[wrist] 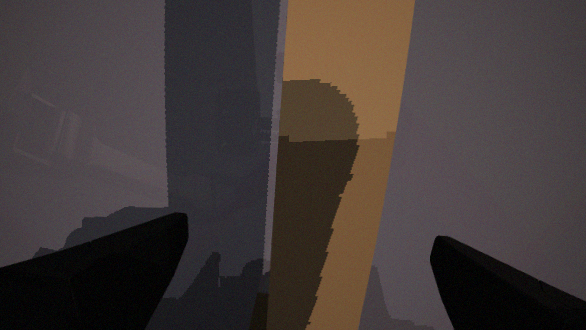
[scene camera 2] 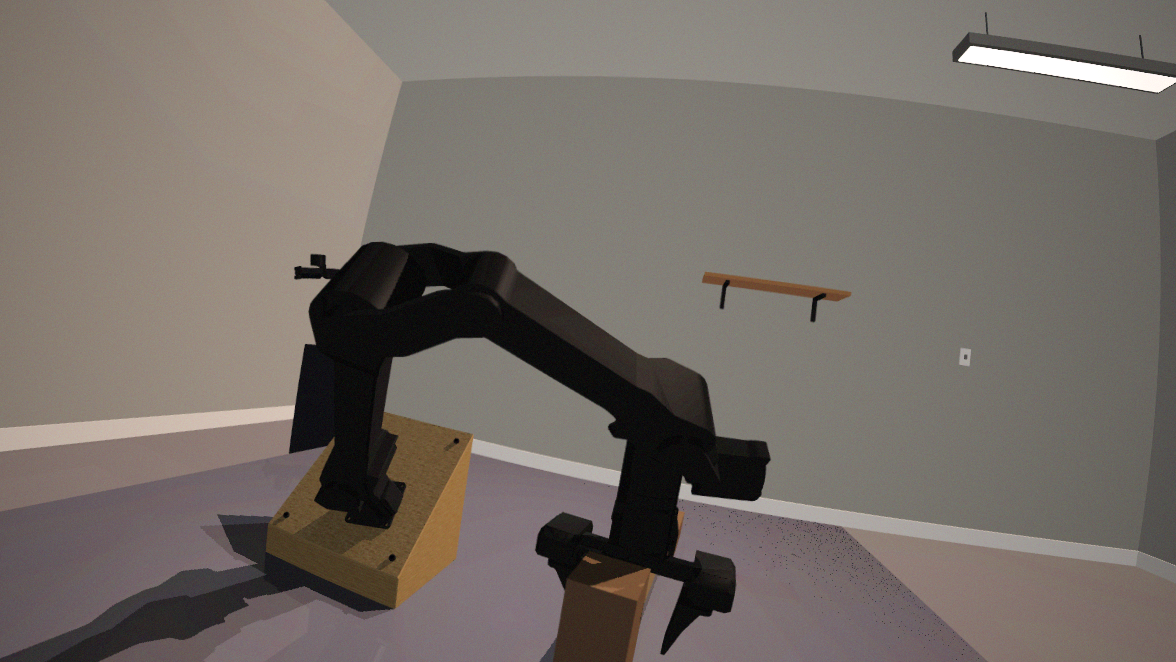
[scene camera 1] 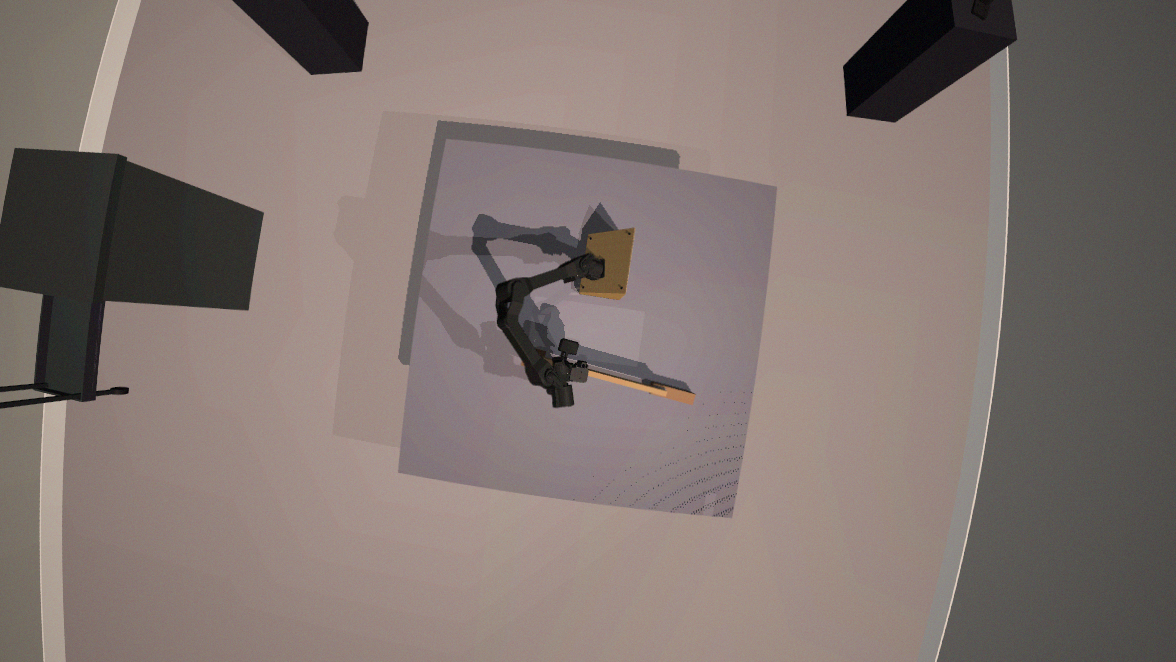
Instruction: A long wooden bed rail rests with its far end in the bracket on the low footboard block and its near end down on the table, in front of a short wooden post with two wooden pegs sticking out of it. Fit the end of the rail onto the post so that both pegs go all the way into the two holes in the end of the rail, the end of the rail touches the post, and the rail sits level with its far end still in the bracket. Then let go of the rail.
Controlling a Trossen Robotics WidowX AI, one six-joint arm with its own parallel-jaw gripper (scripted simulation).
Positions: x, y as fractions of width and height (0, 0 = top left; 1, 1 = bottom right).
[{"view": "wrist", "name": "gripper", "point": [0.53, 0.72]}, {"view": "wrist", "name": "long wooden rail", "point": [0.59, 0.23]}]
